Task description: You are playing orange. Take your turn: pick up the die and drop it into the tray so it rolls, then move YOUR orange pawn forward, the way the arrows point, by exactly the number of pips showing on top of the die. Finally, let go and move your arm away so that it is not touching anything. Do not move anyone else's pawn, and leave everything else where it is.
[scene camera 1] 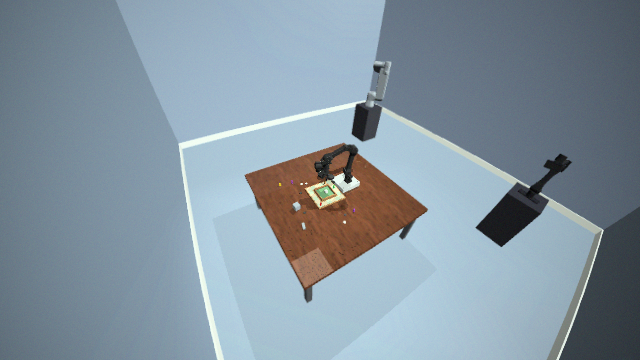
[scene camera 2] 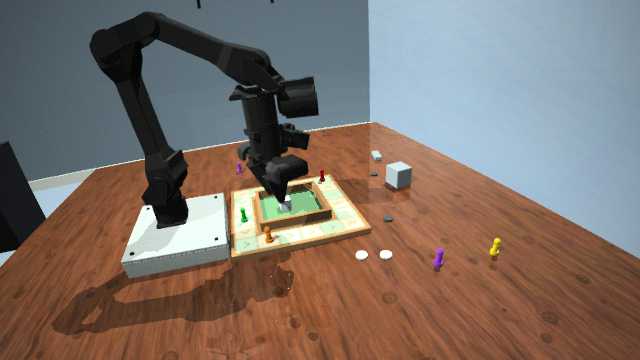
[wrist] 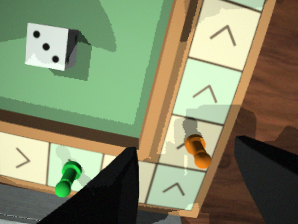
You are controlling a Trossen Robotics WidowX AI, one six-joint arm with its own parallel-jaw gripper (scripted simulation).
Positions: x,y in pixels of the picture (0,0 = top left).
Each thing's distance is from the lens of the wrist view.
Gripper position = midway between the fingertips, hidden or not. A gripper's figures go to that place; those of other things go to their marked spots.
gripper [wrist: 186,150]: 10 cm
white die [wrist: 51,47]: 15 cm
